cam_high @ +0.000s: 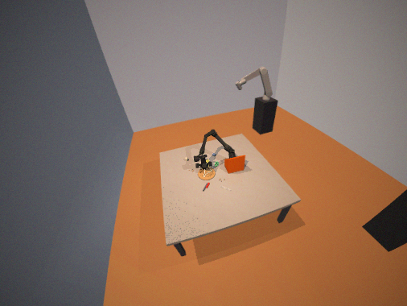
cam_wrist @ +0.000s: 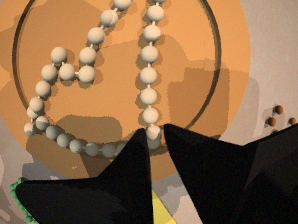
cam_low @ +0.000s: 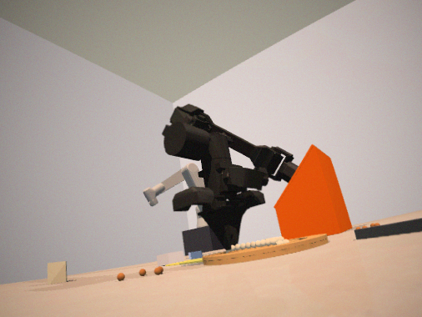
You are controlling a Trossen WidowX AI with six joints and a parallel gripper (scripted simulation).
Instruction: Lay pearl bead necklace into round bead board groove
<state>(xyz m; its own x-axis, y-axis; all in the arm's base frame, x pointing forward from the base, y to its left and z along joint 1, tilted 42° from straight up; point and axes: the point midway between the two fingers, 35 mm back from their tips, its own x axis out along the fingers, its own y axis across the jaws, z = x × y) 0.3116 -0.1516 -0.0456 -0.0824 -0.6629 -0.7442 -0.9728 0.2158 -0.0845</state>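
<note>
Now: gripper tip 50 mm to the right of the round wooden bead board, 10 mm past it and 10 mm above it. Also, from my gripper tip: tan cube: 270 mm to the right, 160 mm ahead; then yellow flat piece: 110 mm to the right, 60 mm behind, 10 mm below; then red-handled tool: 230 mm to the left, 50 mm ahead, 10 mm below.
</note>
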